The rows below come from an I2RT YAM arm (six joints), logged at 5 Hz.
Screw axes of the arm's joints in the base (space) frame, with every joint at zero. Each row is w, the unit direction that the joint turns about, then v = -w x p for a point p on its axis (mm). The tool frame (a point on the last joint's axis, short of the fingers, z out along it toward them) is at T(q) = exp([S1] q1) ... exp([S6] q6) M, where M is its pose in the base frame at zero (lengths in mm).
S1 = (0, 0, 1, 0, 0, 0)
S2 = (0, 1, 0, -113.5, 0, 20)
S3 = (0, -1, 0, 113.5, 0, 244)
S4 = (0, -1, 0, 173.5, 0, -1)
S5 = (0, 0, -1, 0, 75, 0)
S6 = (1, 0, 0, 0, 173.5, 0)
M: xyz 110.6 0 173.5 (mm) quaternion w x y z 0.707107 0 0.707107 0
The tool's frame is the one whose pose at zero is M.
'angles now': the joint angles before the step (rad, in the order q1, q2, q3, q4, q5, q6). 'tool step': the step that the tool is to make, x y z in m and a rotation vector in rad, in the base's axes. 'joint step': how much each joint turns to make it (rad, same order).
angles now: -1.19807 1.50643 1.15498 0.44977 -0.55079 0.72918
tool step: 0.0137 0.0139 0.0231 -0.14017 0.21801 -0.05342
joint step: 0.05987 -0.03845 0.09792 -0.23610 0.10127 -0.29729
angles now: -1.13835 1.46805 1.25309 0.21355 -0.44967 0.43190
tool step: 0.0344 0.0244 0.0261 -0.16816 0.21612 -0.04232
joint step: 0.13788 -0.00921 0.11970 -0.18429 0.18846 -0.28273
